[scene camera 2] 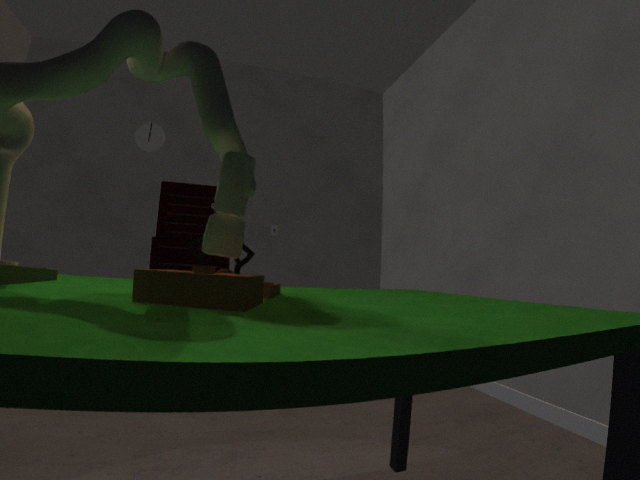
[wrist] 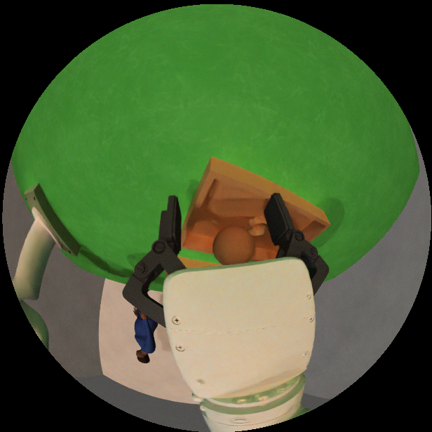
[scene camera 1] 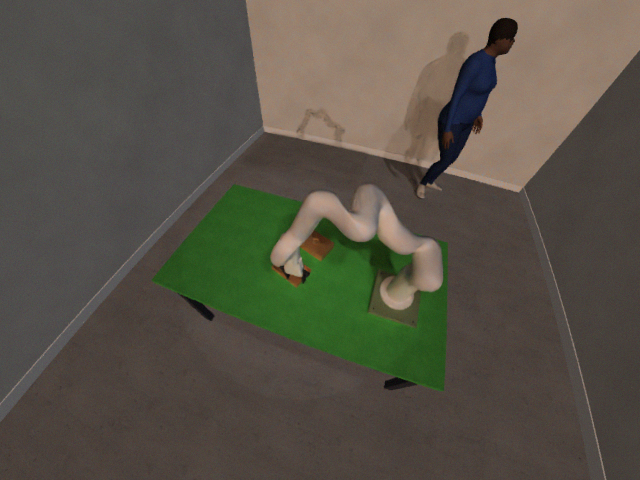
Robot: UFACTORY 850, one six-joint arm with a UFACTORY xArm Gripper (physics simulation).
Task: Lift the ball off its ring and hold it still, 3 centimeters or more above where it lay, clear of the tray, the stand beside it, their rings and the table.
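The brown-orange ball [wrist: 233,245] sits low in the orange tray [wrist: 250,181] [scene camera 1: 295,282] [scene camera 2: 271,290], near its wall closest to the palm. A small ring [wrist: 257,225] shows beside the ball, near the right finger in the wrist view. My gripper [wrist: 225,202] [scene camera 1: 295,279] is open and low over the tray. Its fingers stand on either side of the ball in the wrist view, with a gap to each; the ball appears nearer the palm than the fingertips. Any ring under the ball is hidden. In scene camera 1 the gripper hides the ball.
The orange stand [scene camera 1: 318,246] [scene camera 2: 196,290] [wrist: 190,262] is close beside the tray, with a small ring [scene camera 2: 204,269] on top. The arm's base plate [scene camera 1: 392,315] lies on the green table [scene camera 1: 232,268]. A person [scene camera 1: 473,93] is beyond the table.
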